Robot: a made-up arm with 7 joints. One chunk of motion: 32 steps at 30 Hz.
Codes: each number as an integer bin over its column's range. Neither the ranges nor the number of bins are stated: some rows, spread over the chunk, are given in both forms.
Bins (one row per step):
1: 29 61 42 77 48 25 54
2: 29 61 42 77 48 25 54
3: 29 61 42 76 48 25 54
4: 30 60 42 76 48 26 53
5: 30 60 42 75 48 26 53
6: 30 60 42 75 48 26 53
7: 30 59 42 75 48 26 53
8: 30 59 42 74 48 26 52
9: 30 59 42 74 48 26 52
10: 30 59 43 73 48 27 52
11: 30 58 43 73 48 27 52
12: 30 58 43 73 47 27 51
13: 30 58 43 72 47 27 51
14: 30 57 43 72 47 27 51
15: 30 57 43 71 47 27 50
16: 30 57 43 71 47 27 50
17: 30 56 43 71 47 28 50
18: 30 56 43 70 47 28 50
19: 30 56 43 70 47 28 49
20: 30 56 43 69 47 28 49
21: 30 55 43 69 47 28 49
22: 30 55 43 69 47 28 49
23: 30 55 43 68 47 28 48
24: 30 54 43 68 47 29 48
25: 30 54 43 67 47 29 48
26: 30 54 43 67 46 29 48
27: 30 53 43 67 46 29 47
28: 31 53 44 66 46 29 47
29: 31 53 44 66 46 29 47
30: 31 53 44 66 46 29 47
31: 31 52 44 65 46 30 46
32: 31 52 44 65 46 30 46
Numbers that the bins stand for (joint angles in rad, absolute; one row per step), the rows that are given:
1: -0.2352 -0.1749 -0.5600 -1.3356 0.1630 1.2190 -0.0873
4: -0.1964 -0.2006 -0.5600 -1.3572 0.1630 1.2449 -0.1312
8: -0.1964 -0.2263 -0.5600 -1.4004 0.1630 1.2449 -0.1752
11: -0.1964 -0.2519 -0.5067 -1.4220 0.1630 1.2709 -0.1752
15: -0.1964 -0.2776 -0.5067 -1.4653 0.1117 1.2709 -0.2630
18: -0.1964 -0.3032 -0.5067 -1.4869 0.1117 1.2969 -0.2630
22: -0.1964 -0.3289 -0.5067 -1.5085 0.1117 1.2969 -0.3070
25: -0.1964 -0.3545 -0.5067 -1.5517 0.1117 1.3228 -0.3509
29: -0.1576 -0.3802 -0.4533 -1.5733 0.0604 1.3228 -0.3948
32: -0.1576 -0.4059 -0.4533 -1.5949 0.0604 1.3488 -0.4388
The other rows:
2: -0.2352 -0.1749 -0.5600 -1.3356 0.1630 1.2190 -0.0873
3: -0.2352 -0.1749 -0.5600 -1.3572 0.1630 1.2190 -0.0873
5: -0.1964 -0.2006 -0.5600 -1.3788 0.1630 1.2449 -0.1312
6: -0.1964 -0.2006 -0.5600 -1.3788 0.1630 1.2449 -0.1312
7: -0.1964 -0.2263 -0.5600 -1.3788 0.1630 1.2449 -0.1312
9: -0.1964 -0.2263 -0.5600 -1.4004 0.1630 1.2449 -0.1752
10: -0.1964 -0.2263 -0.5067 -1.4220 0.1630 1.2709 -0.1752
12: -0.1964 -0.2519 -0.5067 -1.4220 0.1117 1.2709 -0.2191
13: -0.1964 -0.2519 -0.5067 -1.4436 0.1117 1.2709 -0.2191
14: -0.1964 -0.2776 -0.5067 -1.4436 0.1117 1.2709 -0.2191
16: -0.1964 -0.2776 -0.5067 -1.4653 0.1117 1.2709 -0.2630
17: -0.1964 -0.3032 -0.5067 -1.4653 0.1117 1.2969 -0.2630
19: -0.1964 -0.3032 -0.5067 -1.4869 0.1117 1.2969 -0.3070
20: -0.1964 -0.3032 -0.5067 -1.5085 0.1117 1.2969 -0.3070
21: -0.1964 -0.3289 -0.5067 -1.5085 0.1117 1.2969 -0.3070
23: -0.1964 -0.3289 -0.5067 -1.5301 0.1117 1.2969 -0.3509
24: -0.1964 -0.3545 -0.5067 -1.5301 0.1117 1.3228 -0.3509
26: -0.1964 -0.3545 -0.5067 -1.5517 0.0604 1.3228 -0.3509
27: -0.1964 -0.3802 -0.5067 -1.5517 0.0604 1.3228 -0.3948
28: -0.1576 -0.3802 -0.4533 -1.5733 0.0604 1.3228 -0.3948
30: -0.1576 -0.3802 -0.4533 -1.5733 0.0604 1.3228 -0.3948
31: -0.1576 -0.4059 -0.4533 -1.5949 0.0604 1.3488 -0.4388

